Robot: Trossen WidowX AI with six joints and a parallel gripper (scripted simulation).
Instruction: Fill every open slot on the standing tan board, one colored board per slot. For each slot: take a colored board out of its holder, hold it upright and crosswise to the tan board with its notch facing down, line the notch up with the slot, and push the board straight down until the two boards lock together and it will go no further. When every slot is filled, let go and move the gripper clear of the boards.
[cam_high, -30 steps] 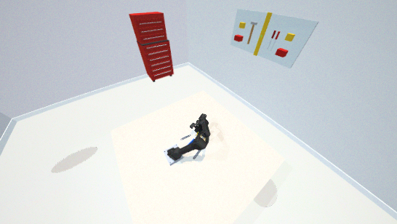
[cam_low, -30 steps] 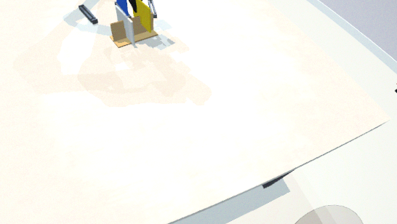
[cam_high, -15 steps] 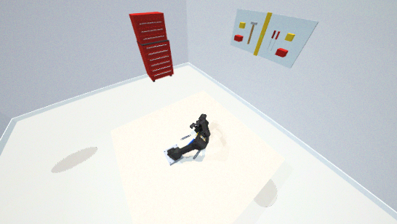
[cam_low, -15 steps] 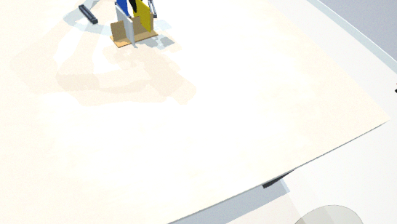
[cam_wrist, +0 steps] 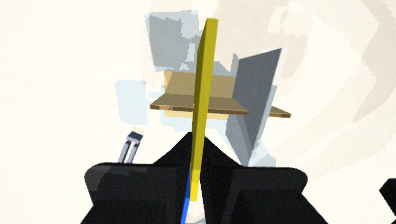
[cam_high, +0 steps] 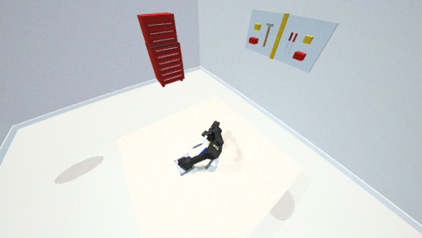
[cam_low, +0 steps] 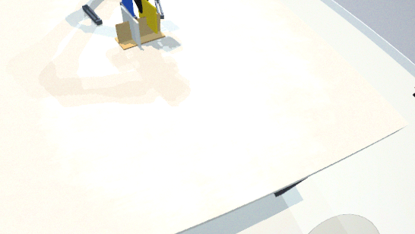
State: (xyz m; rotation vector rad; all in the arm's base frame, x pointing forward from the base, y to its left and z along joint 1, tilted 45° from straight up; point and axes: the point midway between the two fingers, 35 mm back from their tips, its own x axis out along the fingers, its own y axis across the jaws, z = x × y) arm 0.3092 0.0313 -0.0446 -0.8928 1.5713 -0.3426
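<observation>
Now: gripper tip 3 cm short of the yellow board, 1 cm to the right of it and 1 cm below it. From my gripper tip the other things lie so: blue board (11 cm behind, 4 cm to the right, 3 cm below); then white board (4 cm to the right, 4 cm ahead, 2 cm below); then tan board (3 cm below, 3 cm ahead, 1 cm to the right).
</observation>
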